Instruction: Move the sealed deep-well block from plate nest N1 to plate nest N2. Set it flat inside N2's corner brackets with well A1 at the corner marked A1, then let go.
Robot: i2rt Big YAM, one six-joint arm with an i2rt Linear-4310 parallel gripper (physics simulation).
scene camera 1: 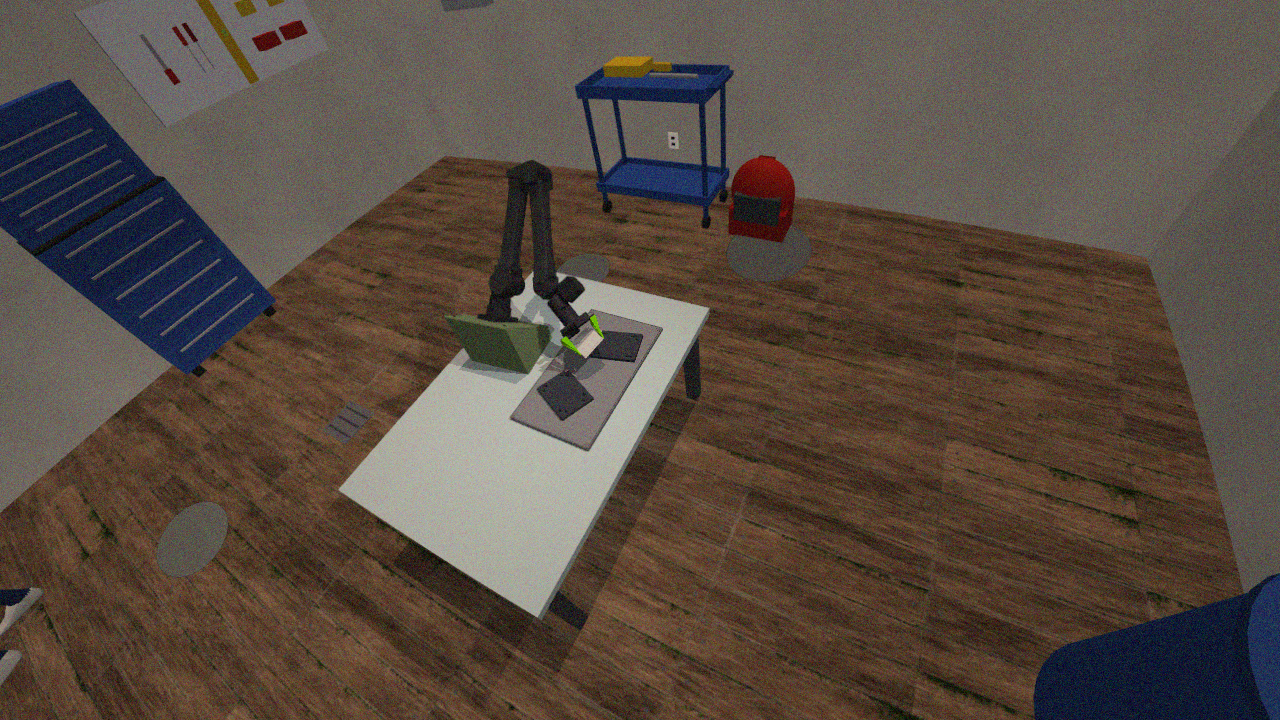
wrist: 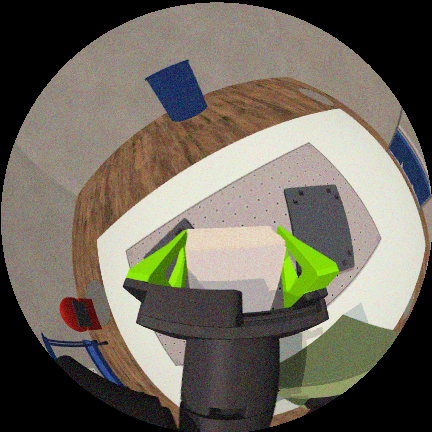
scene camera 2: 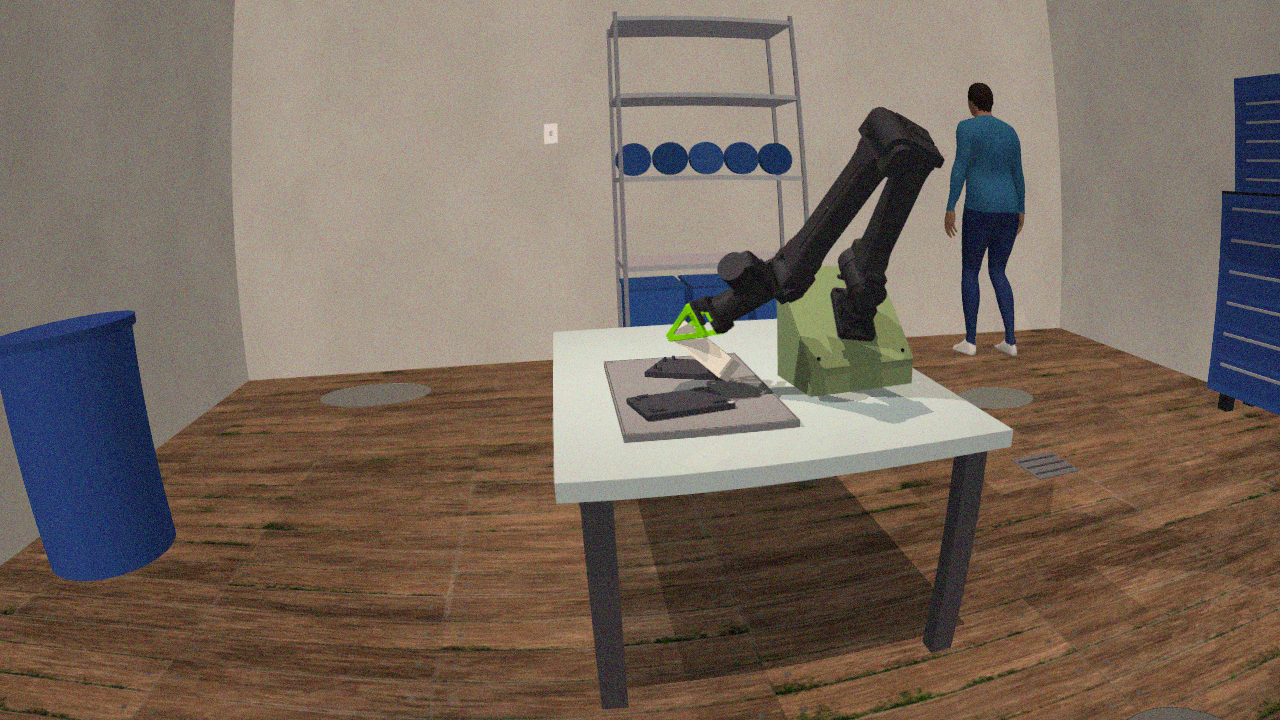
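Where they show: gripper, between the fingertips: [scene camera 1: 592, 347] [wrist: 232, 232] [scene camera 2: 675, 336]; arm's base, origin of its link: [scene camera 1: 498, 320] [scene camera 2: 852, 316].
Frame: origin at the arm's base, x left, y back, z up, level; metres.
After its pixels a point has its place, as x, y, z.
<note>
My gripper [scene camera 1: 583, 337] {0.031, -0.375, -0.018} [scene camera 2: 700, 329] [wrist: 232, 232] {0.031, -0.375, -0.018} has bright green fingers and is shut on the pale, whitish deep-well block [scene camera 1: 588, 343] {0.029, -0.365, -0.002} [scene camera 2: 713, 358] {0.113, -0.318, -0.044} [wrist: 232, 262] {0.041, -0.347, 0.004}. The block is held tilted above the grey perforated board [scene camera 1: 617, 380] {0.008, -0.460, -0.123} [scene camera 2: 760, 416] {0.229, -0.255, -0.123} [wrist: 250, 200] {-0.024, -0.444, -0.123}, apart from both nests. One dark plate nest [scene camera 1: 622, 346] {0.136, -0.408, -0.112} [scene camera 2: 680, 403] {0.156, -0.385, -0.111} [wrist: 167, 235] {0.141, -0.460, -0.111} lies at the cart end, mostly hidden in the wrist view. The other dark nest [scene camera 1: 564, 395] {-0.119, -0.336, -0.111} [scene camera 2: 671, 368] {-0.099, -0.372, -0.111} [wrist: 322, 225] {-0.108, -0.333, -0.111} lies turned on the board, with small corner brackets. The N1, N2 and A1 marks are not readable.
The arm's green angled mount [scene camera 1: 501, 349] {-0.091, -0.083, -0.022} [scene camera 2: 841, 368] {0.087, -0.054, -0.086} [wrist: 345, 350] {-0.031, -0.141, -0.036} stands beside the board on the white table [scene camera 1: 483, 474] {-0.451, -0.253, -0.136} [scene camera 2: 581, 465] {0.370, -0.563, -0.136} [wrist: 115, 250] {0.331, -0.517, -0.136}. A blue cart [scene camera 1: 648, 92] and a red backpack [scene camera 1: 760, 192] [wrist: 72, 314] stand beyond the table. A person [scene camera 2: 987, 170] stands behind the arm.
</note>
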